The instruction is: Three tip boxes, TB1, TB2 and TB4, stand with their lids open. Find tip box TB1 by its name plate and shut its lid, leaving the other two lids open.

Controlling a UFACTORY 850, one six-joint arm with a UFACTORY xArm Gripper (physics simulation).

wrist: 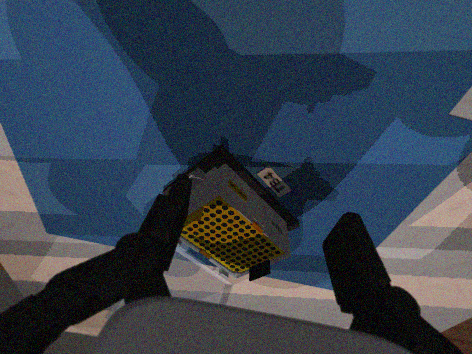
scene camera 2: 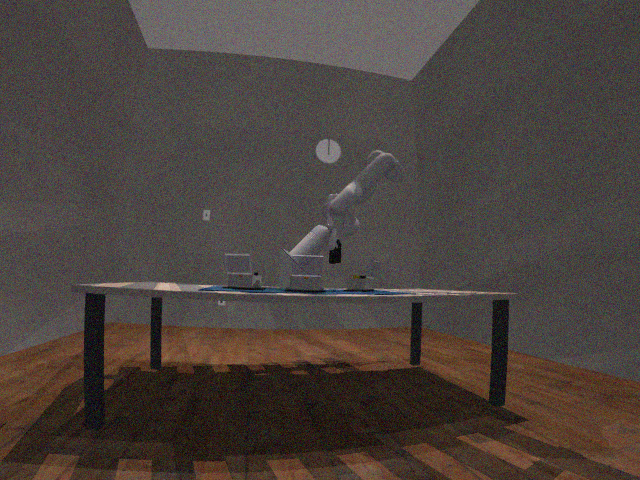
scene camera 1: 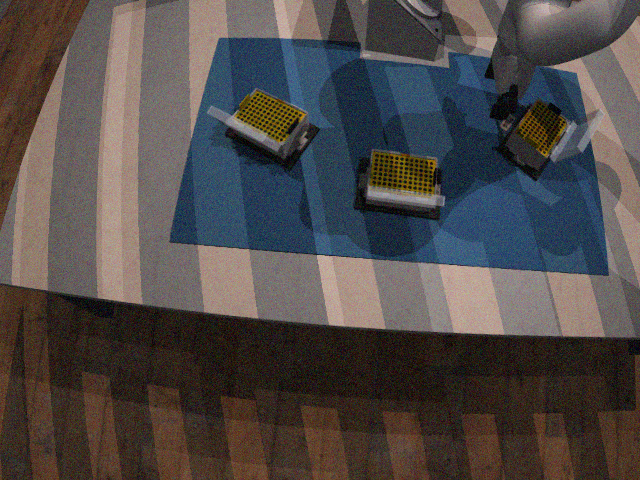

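The right tip box [scene camera 1: 541, 129] [scene camera 2: 360, 284] [wrist: 232, 237] has a name plate [scene camera 1: 507, 122] [wrist: 274, 181] that reads TB4 in the wrist view; its clear lid [scene camera 1: 589, 132] is open. The middle tip box [scene camera 1: 403, 173] [scene camera 2: 306, 283] and the left tip box [scene camera 1: 271, 116] [scene camera 2: 239, 280] also stand with lids open. I cannot read their name plates, so I cannot tell which is TB1. My gripper [scene camera 1: 504, 105] [scene camera 2: 334, 261] [wrist: 262, 211] is open and empty, above the TB4 box on its plate side and apart from it.
The boxes stand on a blue mat [scene camera 1: 279, 227] on the striped table [scene camera 1: 165, 279]. The robot's base [scene camera 1: 403, 31] stands at the mat's back edge. The middle box stands between the left box and TB4, nearer the table's front edge. Upright lids rise above the boxes.
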